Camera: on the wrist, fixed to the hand. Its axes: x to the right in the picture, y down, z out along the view.
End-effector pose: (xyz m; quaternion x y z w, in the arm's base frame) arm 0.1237 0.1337 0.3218 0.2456 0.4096 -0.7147 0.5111
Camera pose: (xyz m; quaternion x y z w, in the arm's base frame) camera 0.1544 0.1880 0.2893 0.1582 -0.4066 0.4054 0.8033
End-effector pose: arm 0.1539 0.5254 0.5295 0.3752 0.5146 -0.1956 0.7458
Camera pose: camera 0.1318 0.5908 0.5428 0.4268 -0.6018 0.5810 0.3437
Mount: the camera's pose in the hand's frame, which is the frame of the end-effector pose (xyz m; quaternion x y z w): -0.0147 0.0318 -0.0610 -0.0081 0.3242 -0.9459 0.0069
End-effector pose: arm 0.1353 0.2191 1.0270 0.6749 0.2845 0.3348 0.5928
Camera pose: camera 0.0777 0.2405 1.0613 -0.3778 0.8299 -0.3373 0.2340
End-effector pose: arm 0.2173 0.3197 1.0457 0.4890 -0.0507 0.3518 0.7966
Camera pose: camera 0.1709 0.3706 1.0316 -0.0692 0.7176 -0.5930 0.3587
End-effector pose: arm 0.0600 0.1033 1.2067 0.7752 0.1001 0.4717 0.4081
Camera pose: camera -0.0048 0.1076 1.2338 -0.2456 0.8625 -0.1306 0.4228
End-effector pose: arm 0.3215 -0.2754 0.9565 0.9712 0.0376 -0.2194 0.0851
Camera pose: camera 0.3374 -0.2961 1.0218 -0.0416 -0.9483 -0.2332 0.2113
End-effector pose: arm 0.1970 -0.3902 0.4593 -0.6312 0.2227 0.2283 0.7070
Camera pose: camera 0.1645 -0.4483 0.4367 -0.2948 -0.3682 -0.8700 0.1435
